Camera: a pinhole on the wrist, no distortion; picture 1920 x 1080 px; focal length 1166.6 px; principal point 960.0 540.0 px. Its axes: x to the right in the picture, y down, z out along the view. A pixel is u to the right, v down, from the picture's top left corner.
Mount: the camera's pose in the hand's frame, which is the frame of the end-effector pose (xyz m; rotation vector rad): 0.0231 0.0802 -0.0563 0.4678 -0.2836 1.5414
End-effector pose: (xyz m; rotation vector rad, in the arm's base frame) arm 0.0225 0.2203 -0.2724 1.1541 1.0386 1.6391
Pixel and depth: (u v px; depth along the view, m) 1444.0 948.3 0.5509
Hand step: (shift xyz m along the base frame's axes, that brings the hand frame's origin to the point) 0.5512 -0.0182 0.1233
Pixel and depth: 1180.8 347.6 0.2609
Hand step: 0.1632 0.1186 0.0730
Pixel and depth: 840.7 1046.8 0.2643
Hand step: 0.1951 -0.0116 -0.0401
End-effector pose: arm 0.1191 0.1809 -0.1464 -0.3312 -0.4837 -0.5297
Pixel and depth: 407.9 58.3 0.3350
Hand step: -0.0214 -0.1860 0.2640
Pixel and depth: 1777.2 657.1 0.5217
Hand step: -0.0836 0.3596 0.4744
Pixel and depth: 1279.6 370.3 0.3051
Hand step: 0.0006 0.0744 0.2569
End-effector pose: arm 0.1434 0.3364 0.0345 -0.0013 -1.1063 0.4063
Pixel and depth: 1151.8 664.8 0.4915
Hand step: -0.3291 -0.1444 0.2313
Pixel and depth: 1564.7 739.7 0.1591
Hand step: -0.1274 0.0539 0.0548
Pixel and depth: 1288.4 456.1 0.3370
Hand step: -0.2140 -0.0184 0.2022
